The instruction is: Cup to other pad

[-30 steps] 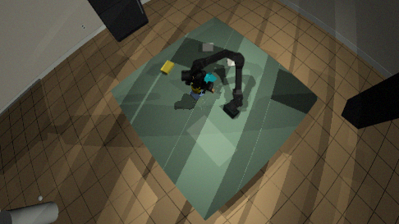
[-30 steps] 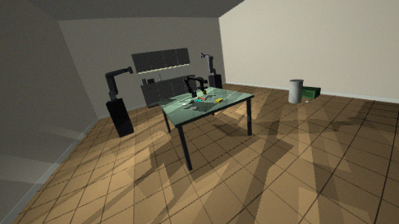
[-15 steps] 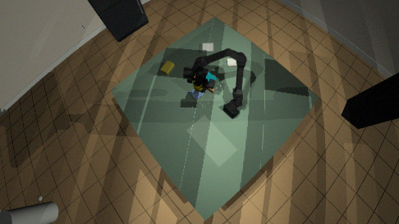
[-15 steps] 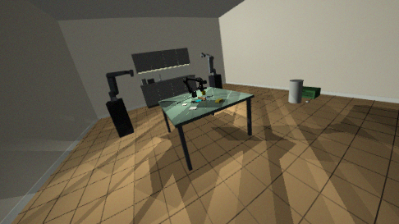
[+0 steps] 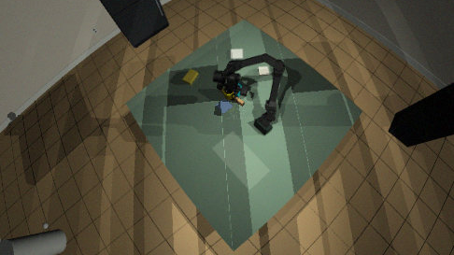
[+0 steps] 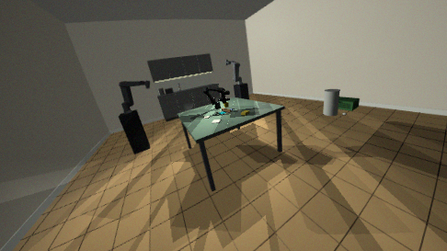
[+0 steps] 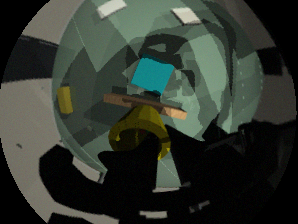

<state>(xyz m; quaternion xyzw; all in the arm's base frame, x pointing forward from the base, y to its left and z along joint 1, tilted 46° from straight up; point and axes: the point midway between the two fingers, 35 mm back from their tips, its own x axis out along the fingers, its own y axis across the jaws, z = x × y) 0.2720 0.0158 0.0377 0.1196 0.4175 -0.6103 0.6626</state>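
Now: the teal pad 4 cm ahead of my gripper tip, 9 cm to the right of it and 11 cm below it. Also, from my gripper tip: blue pad: 3 cm ahead, 7 cm to the left, 11 cm below; then yellow cup: 2 cm ahead, 1 cm to the left; then flat wooden bar: 3 cm ahead, 1 cm to the right, 9 cm below.
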